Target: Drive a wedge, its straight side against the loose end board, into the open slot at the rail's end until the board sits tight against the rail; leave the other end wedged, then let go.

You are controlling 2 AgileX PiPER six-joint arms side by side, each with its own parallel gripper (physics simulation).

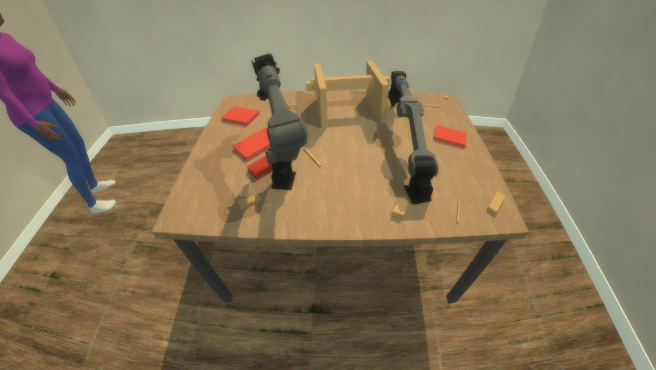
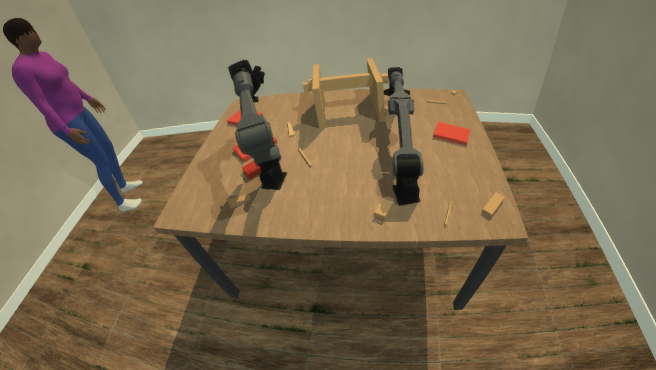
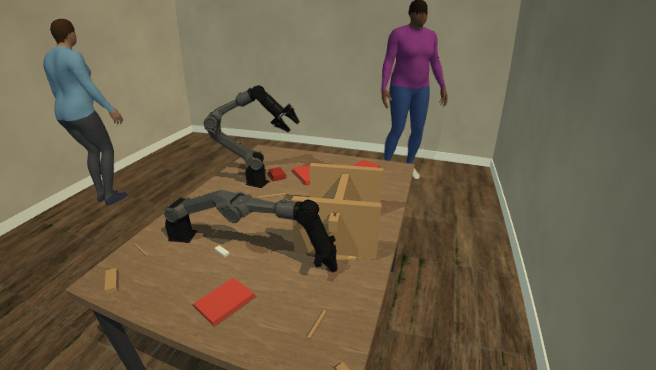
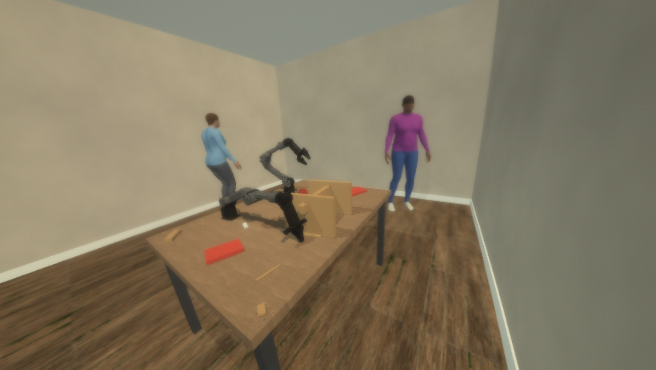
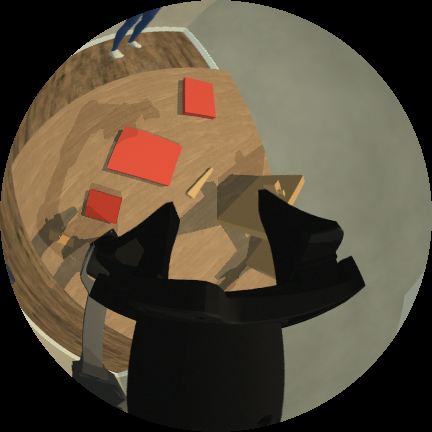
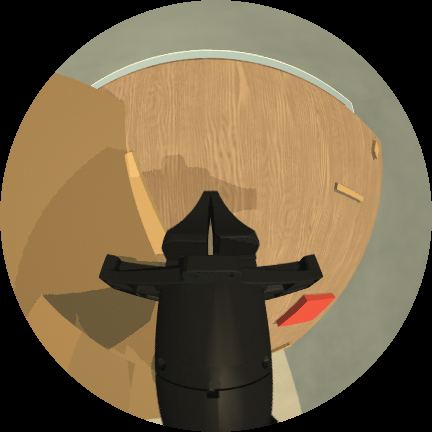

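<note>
The rail [image 1: 347, 82] [image 2: 345, 81] [image 3: 342, 187] runs between two upright end boards. Its slotted end [image 3: 334, 222] sticks through the right-hand board [image 1: 377, 92] [image 2: 376, 92] [image 3: 362, 230]. Its other end [image 1: 310, 85] [image 5: 279, 188] passes through the left-hand board [image 1: 320, 97] [image 5: 240, 200], with a small piece in it. One wedge [image 6: 145, 210] [image 3: 348, 258] lies on the table beside the right-hand board. Another wedge [image 2: 290, 129] [image 5: 200, 183] lies left of the frame. My right gripper [image 6: 210, 199] [image 3: 331, 266] is shut and empty, low beside the first wedge. My left gripper [image 5: 215, 205] [image 3: 293, 126] is open, raised and empty.
Red blocks [image 5: 145, 156] [image 5: 199, 98] [image 5: 103, 205] lie on the left, and another red block [image 1: 450, 136] [image 3: 224, 301] on the right. Thin sticks [image 1: 312, 157] [image 3: 316, 324], wooden blocks [image 1: 496, 204] [image 1: 399, 208] and a white block [image 3: 222, 251] lie around the arms.
</note>
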